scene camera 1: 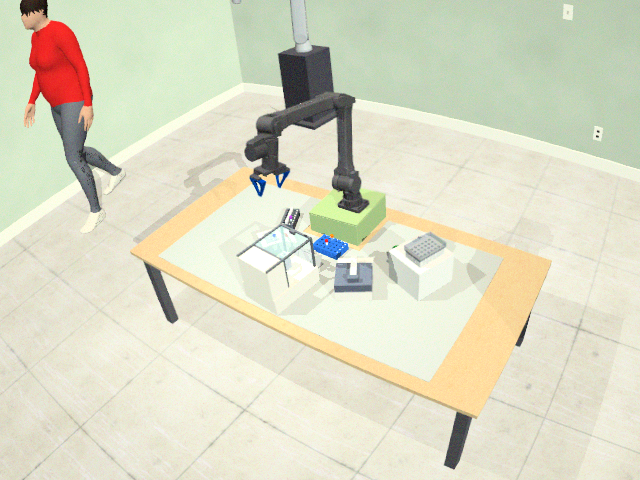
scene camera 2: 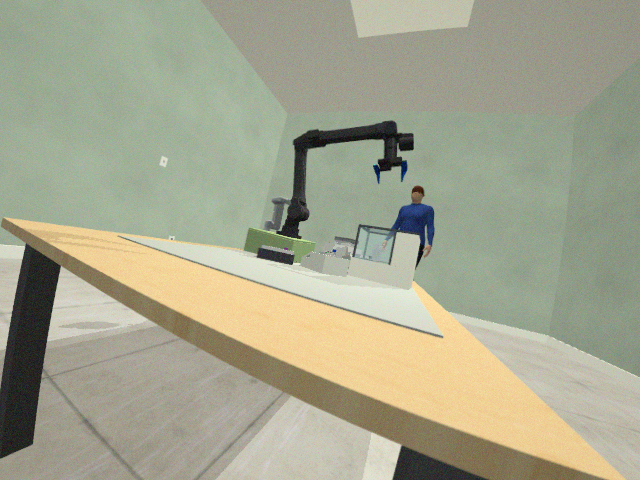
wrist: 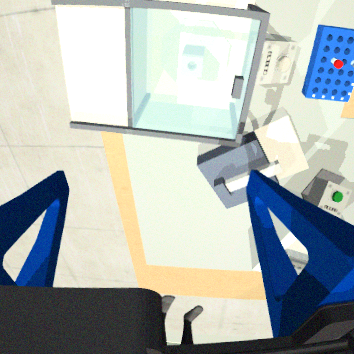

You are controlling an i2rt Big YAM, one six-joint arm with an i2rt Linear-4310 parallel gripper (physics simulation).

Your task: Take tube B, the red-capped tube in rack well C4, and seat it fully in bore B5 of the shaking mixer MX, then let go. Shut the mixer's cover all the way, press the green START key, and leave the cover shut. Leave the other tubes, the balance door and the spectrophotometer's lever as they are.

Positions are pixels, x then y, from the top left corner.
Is the gripper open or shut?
Open.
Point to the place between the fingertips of the gripper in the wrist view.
158, 178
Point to a box marked PRINT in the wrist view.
278, 51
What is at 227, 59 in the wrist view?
A glass-walled white box.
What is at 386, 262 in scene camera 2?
A glass-walled white box.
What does the gripper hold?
Nothing.
